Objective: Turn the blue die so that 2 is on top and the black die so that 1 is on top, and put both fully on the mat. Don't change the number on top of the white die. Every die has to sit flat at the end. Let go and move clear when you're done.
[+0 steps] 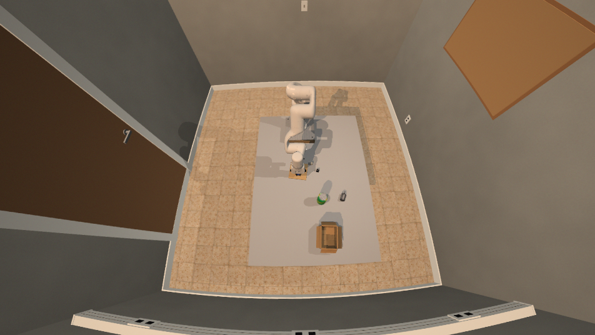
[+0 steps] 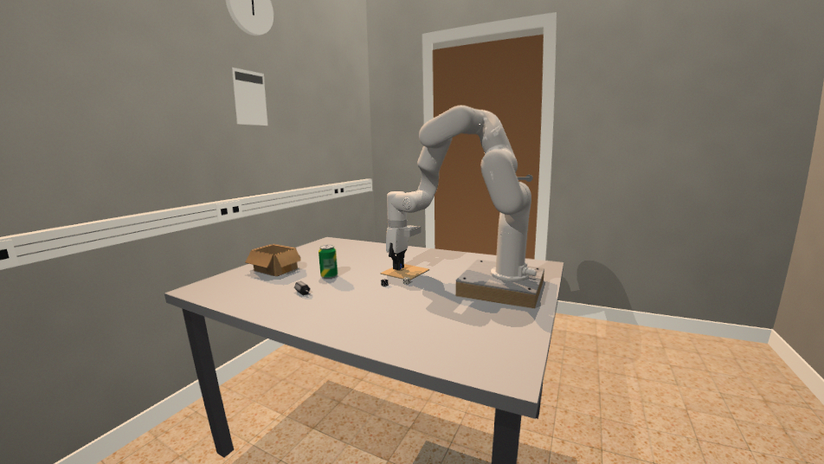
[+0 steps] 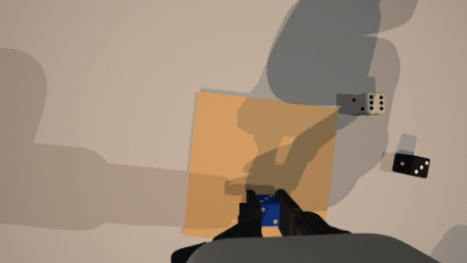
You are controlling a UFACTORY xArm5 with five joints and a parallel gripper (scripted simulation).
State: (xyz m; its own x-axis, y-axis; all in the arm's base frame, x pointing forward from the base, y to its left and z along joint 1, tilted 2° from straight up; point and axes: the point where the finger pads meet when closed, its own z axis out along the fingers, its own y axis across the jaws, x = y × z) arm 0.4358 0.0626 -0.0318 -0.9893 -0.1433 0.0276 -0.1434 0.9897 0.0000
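The blue die is 1 cm below my hand. The rest, counted from my hand: white die (11 cm behind, 9 cm to the left, 2 cm below); then mat (3 cm behind, 3 cm below); then black die (6 cm behind, 15 cm to the left, 2 cm below).
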